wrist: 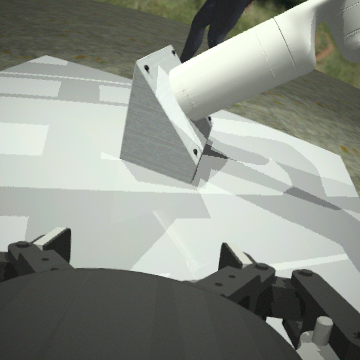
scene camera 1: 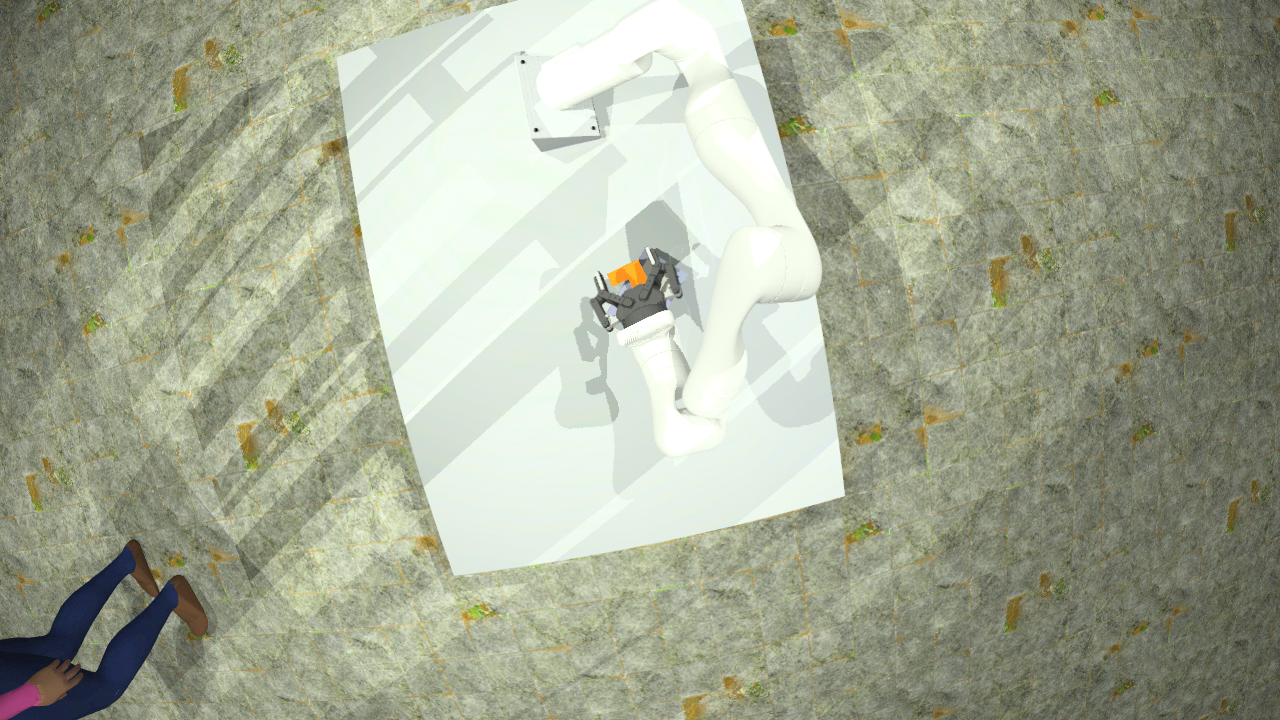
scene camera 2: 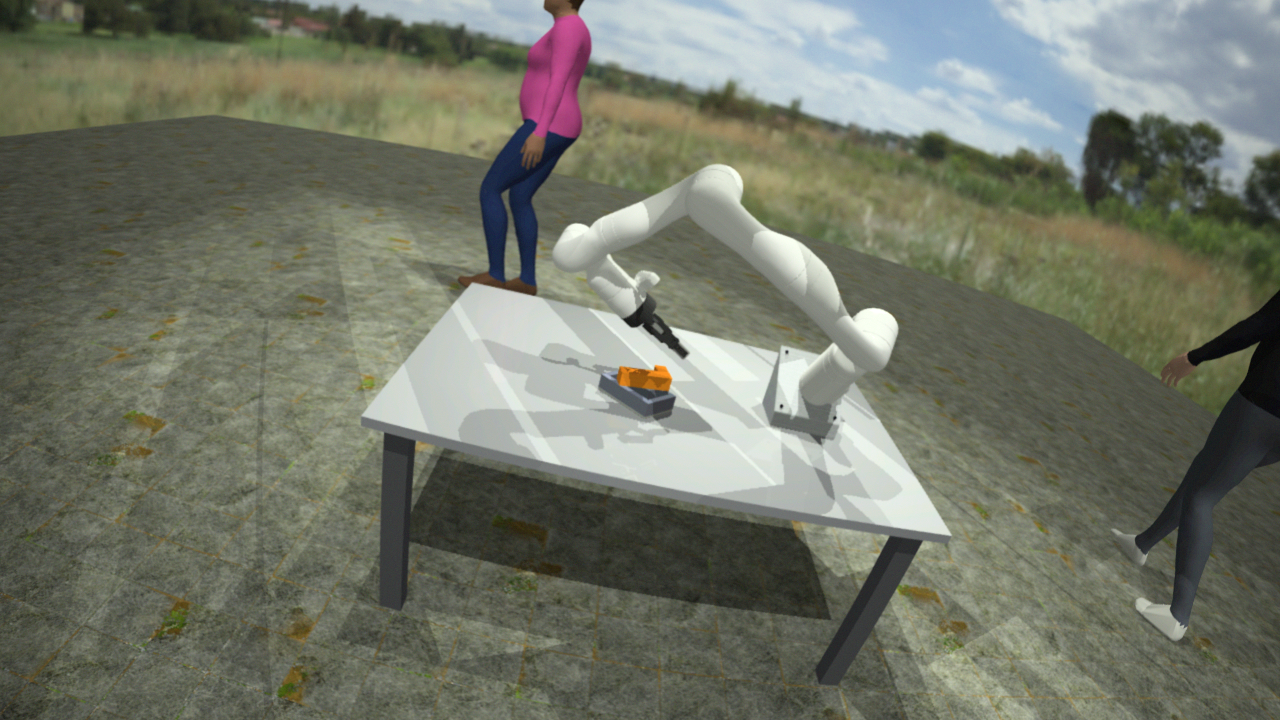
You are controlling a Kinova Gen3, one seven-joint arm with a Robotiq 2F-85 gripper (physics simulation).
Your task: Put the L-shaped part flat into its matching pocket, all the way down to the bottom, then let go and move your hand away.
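Seen in the pictures: gripper, fingertip midpoint: point(wrist: 144, 252) point(scene camera 1: 623, 261) point(scene camera 2: 679, 350); arm's base, link origin: point(wrist: 184, 94) point(scene camera 1: 556, 88) point(scene camera 2: 816, 386).
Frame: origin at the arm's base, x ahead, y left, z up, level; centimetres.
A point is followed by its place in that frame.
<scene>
The orange L-shaped part point(scene camera 1: 628, 273) @[x 35.8, y 8.3, z -2.8 cm] point(scene camera 2: 642, 379) @[x 39.6, y 12.3, z -3.8 cm] is at the grey-blue pocket block point(scene camera 2: 663, 406) @[x 34.0, y 14.7, z -7.5 cm] on the table. In the scene camera 2 view it stands up clearly above the block's rim. Its lower side and the pocket floor are hidden, so its depth and exact fit cannot be told. My gripper point(scene camera 1: 625, 266) @[x 33.5, y 7.7, z 2.9 cm] point(scene camera 2: 683, 353) @[x 33.5, y 7.7, z 2.9 cm] point(wrist: 144, 252) @[x 33.5, y 7.7, z 2.9 cm] is open with nothing between its fingers. It hangs above the part, apart from it, tilted with its fingertips toward the robot's base side. In the scene camera 1 view it covers much of the block. The part does not show in the wrist view.
The robot's wedge-shaped metal base mount point(scene camera 1: 565, 120) @[x 6.5, y 0.8, z -0.3 cm] point(scene camera 2: 787, 394) @[x 6.9, y 3.1, z -2.5 cm] point(wrist: 160, 135) @[x 9.8, y 0.4, z -3.3 cm] stands on the white table point(scene camera 1: 501, 501) @[x 77.0, y -23.1, z -9.4 cm] point(scene camera 2: 501, 411) @[x 64.2, y 31.3, z -9.4 cm] point(wrist: 60, 170) @[x 18.0, y -10.1, z -9.4 cm], beyond the fingertips. One person point(scene camera 1: 107, 617) point(scene camera 2: 559, 80) stands beyond the table's edge, and another point(scene camera 2: 1199, 501) at the right in scene camera 2.
</scene>
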